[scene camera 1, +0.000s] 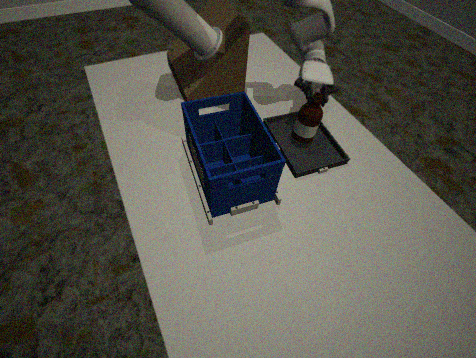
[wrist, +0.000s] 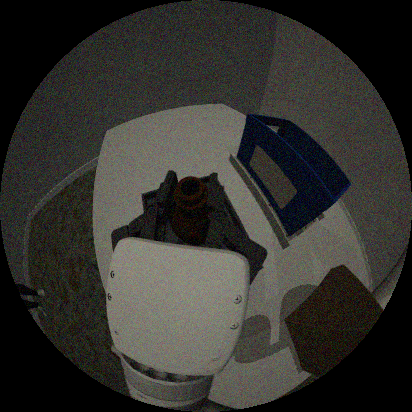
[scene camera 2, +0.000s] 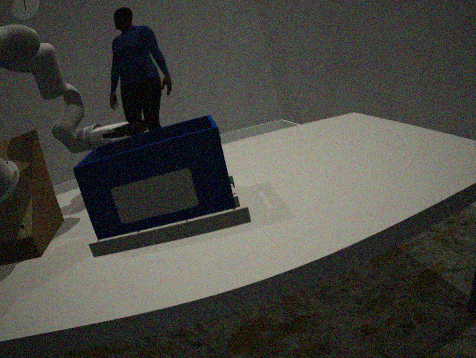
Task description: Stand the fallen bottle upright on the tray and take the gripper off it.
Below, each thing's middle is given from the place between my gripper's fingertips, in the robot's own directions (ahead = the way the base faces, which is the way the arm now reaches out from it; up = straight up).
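Labels:
Relative to the brown bottle [scene camera 1: 309,117], my gripper is 70 mm above it and 10 mm past it.

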